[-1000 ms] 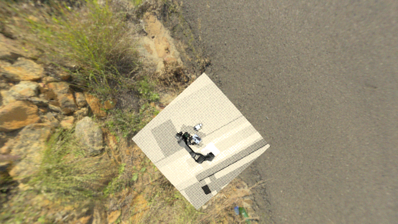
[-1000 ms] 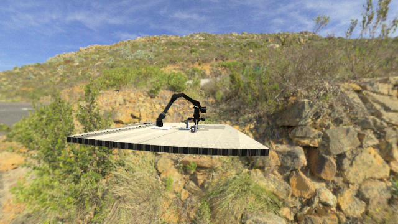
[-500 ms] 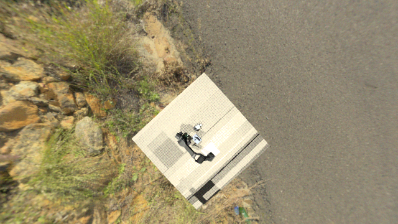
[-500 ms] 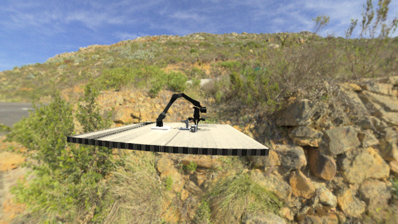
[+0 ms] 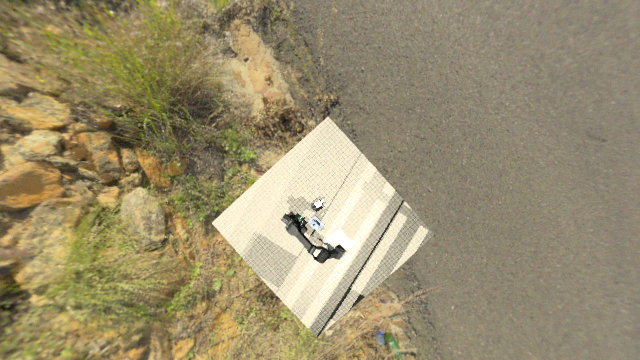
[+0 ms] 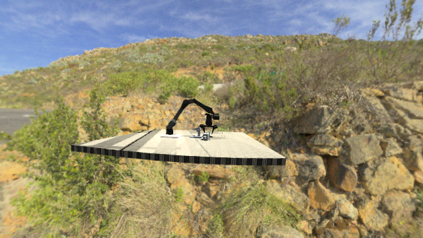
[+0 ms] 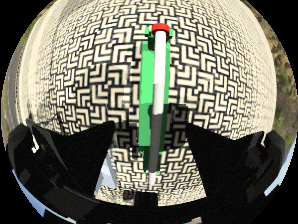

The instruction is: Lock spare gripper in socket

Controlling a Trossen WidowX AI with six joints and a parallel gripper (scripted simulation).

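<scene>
The green strip is 20 mm to the left of my gripper tip. From my gripper tip the other things lie so: grey mount (110 mm behind, 90 mm to the right, 30 mm above); then spare gripper (220 mm to the right, 10 mm behind).
</scene>
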